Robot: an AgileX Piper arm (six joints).
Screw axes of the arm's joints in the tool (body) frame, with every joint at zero. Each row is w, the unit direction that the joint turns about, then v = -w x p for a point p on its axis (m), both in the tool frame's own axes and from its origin. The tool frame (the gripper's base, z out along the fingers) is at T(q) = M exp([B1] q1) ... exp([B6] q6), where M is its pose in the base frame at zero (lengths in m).
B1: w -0.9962 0 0.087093 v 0 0.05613 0
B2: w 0 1 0 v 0.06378 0 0.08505
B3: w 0 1 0 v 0.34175 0 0.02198
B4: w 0 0 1 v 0 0 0
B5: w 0 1 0 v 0.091 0 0
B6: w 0 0 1 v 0 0 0
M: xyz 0.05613 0 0.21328 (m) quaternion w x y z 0.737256 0 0.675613 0
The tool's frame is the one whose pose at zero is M.
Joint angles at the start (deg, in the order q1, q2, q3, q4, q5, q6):
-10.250 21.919 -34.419 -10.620 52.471 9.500
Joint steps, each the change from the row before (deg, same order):
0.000 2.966 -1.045 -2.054 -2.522 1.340
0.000 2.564 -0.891 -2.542 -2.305 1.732
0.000 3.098 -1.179 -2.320 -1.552 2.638
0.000 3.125 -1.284 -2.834 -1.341 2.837
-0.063 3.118 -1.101 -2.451 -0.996 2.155
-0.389 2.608 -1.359 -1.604 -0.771 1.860
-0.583 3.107 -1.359 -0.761 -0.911 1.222
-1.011 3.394 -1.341 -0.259 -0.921 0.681
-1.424 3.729 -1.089 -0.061 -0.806 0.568
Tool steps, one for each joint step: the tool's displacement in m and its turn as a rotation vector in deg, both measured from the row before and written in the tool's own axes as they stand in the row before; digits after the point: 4 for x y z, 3 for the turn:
-0.0113 -0.0005 0.0061 1.223 -0.870 -0.249
-0.0099 -0.0010 0.0058 1.474 -1.001 -0.246
-0.0100 -0.0003 0.0074 1.354 -0.037 0.657
-0.0101 -0.0004 0.0078 1.646 -0.074 0.422
-0.0084 0.0004 0.0089 1.455 0.451 -0.085
-0.0085 0.0001 0.0066 1.150 0.121 0.556
-0.0082 0.0015 0.0092 0.726 0.693 0.476
-0.0075 0.0013 0.0113 0.772 1.153 0.456
-0.0055 0.0007 0.0142 1.065 1.922 0.586

